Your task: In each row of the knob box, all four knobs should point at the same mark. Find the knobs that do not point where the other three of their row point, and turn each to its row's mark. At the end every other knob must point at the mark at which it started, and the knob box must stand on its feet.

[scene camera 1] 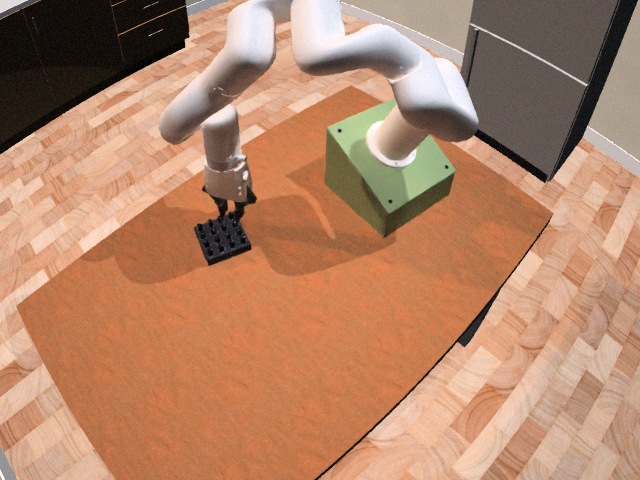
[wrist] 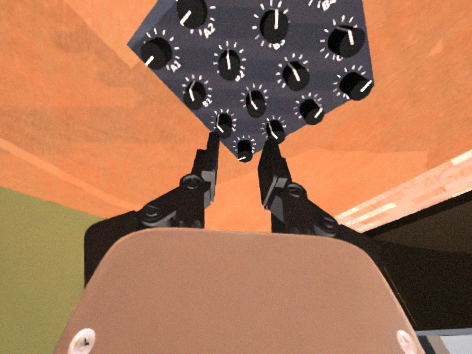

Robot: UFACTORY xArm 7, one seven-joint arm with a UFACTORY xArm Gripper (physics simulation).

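Seen in the pictures: gripper, between the fingertips: [scene camera 1: 231,215] [wrist: 240,151]; arm's base, origin of its link: [scene camera 1: 391,145].
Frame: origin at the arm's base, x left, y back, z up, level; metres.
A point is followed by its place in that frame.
The dark knob box [scene camera 1: 229,254] {x -0.043, y -0.427, z -0.128 m} [wrist: 260,65] {x -0.095, y -0.417, z -0.121 m} sits flat on the table, its top partly cut off in the wrist view. My gripper [scene camera 1: 230,215] {x -0.123, y -0.369, z -0.108 m} [wrist: 240,151] {x -0.123, y -0.369, z -0.108 m} is partly open and empty, pointing down at the box's near corner. Its fingertips appear either side of corner knob D1 [wrist: 244,150] {x -0.124, y -0.373, z -0.107 m}; contact and exact height are unclear. D1's white line points lower left. D2 [wrist: 275,131] {x -0.128, y -0.398, z -0.107 m} has a slanted line, while lines on D3 [wrist: 312,112] {x -0.134, y -0.423, z -0.106 m} and D4 [wrist: 356,86] {x -0.139, y -0.447, z -0.106 m} slant up right. A1 [wrist: 156,53] {x -0.050, y -0.387, z -0.106 m} and A2 [wrist: 192,14] {x -0.055, y -0.411, z -0.105 m} point lower left. Other knobs are partly hidden or cropped.
The orange table [scene camera 1: 258,351] {x 0.186, y -0.505, z -0.144 m} extends around the box. The green robot base block [scene camera 1: 356,175] {x 0.012, y -0.116, z -0.027 m} stands to the right, with the arm arching above. Dark cabinets [scene camera 1: 67,56] and a grey fridge [scene camera 1: 522,82] stand beyond the table.
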